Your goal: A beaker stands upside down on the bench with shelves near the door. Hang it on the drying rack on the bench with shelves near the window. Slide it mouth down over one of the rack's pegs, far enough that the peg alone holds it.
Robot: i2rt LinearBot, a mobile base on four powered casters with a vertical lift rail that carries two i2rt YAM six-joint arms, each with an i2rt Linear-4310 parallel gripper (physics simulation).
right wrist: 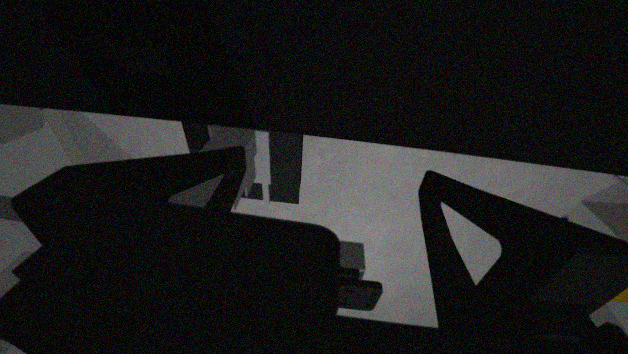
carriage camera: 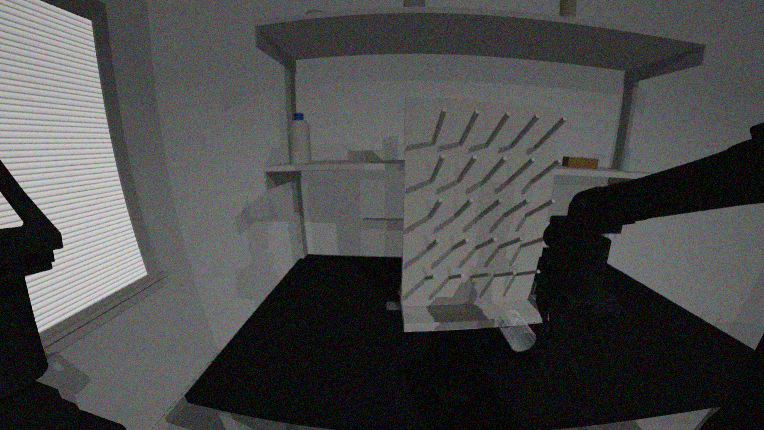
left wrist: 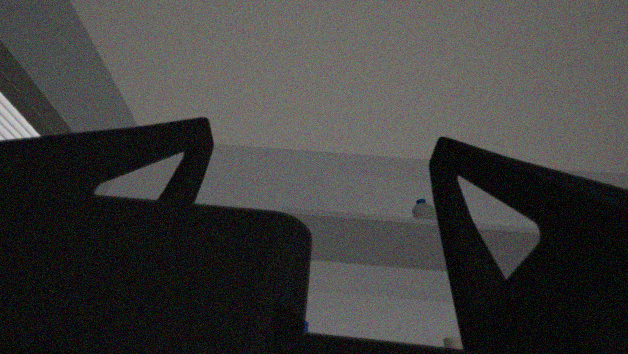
Labels:
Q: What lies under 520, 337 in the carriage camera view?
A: A clear beaker.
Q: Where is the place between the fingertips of my right gripper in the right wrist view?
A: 333, 169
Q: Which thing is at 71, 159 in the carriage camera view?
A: A window with blinds.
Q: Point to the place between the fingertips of my left gripper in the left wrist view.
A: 321, 141

